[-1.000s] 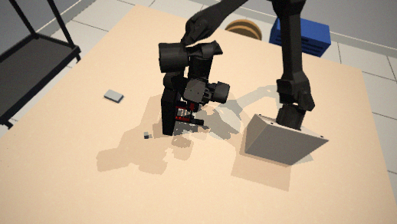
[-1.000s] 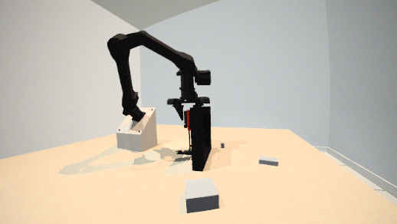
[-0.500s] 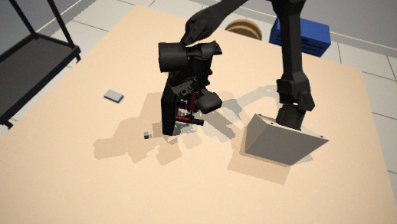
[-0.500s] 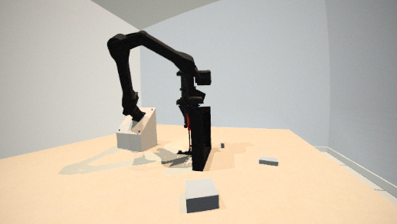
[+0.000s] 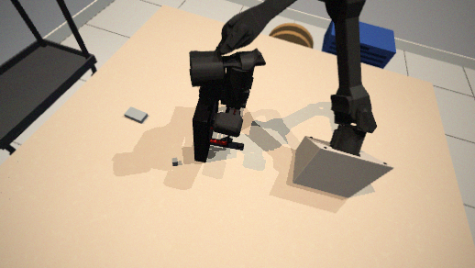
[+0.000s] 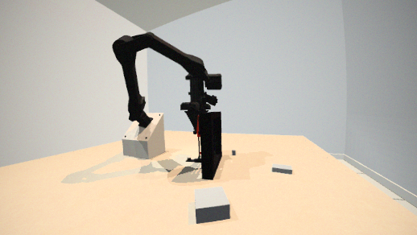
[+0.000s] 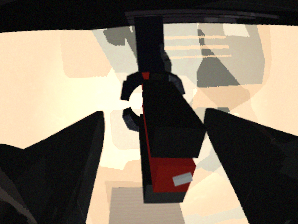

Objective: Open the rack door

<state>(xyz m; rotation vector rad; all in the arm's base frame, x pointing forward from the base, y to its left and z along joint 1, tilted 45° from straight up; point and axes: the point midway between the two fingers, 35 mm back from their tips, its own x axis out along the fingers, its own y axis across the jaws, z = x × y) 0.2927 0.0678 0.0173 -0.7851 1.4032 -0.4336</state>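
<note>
Right now my gripper tip is 20 mm above the black handle and 10 mm to the left of it. Round my gripper tip: tiny cube (130 mm below, 120 mm ahead, 110 mm to the left).
</note>
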